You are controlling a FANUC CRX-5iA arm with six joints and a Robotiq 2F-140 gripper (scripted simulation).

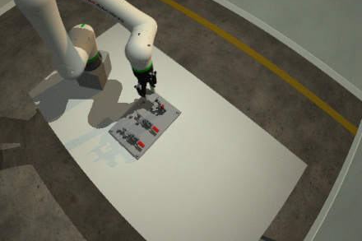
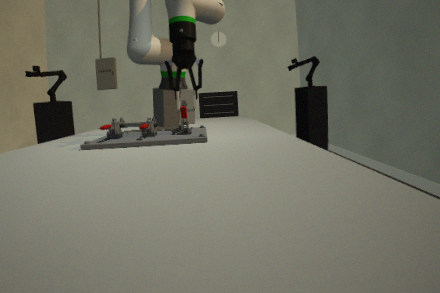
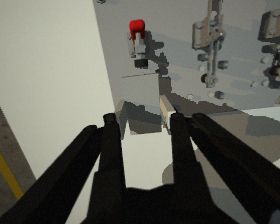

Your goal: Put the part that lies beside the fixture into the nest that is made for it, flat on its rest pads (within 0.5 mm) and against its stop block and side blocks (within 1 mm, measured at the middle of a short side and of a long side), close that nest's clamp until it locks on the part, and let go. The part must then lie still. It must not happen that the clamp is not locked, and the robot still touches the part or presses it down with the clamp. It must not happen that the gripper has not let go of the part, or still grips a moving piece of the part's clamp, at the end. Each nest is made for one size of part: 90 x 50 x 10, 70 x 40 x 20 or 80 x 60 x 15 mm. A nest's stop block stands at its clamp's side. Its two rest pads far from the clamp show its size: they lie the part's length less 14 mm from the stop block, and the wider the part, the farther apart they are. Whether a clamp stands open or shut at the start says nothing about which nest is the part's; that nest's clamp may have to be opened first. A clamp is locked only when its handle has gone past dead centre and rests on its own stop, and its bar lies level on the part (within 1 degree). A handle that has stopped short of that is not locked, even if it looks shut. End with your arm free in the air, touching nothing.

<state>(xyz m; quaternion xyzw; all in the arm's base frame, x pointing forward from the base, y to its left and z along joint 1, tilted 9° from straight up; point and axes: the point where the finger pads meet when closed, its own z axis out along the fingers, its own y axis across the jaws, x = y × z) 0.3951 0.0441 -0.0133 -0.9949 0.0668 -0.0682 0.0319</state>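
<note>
My hand is 4 cm short of the grey fixture plate, 12 cm to the left of it and 11 cm above it. The rest, counted from my hand: grey part (3 cm below).
</note>
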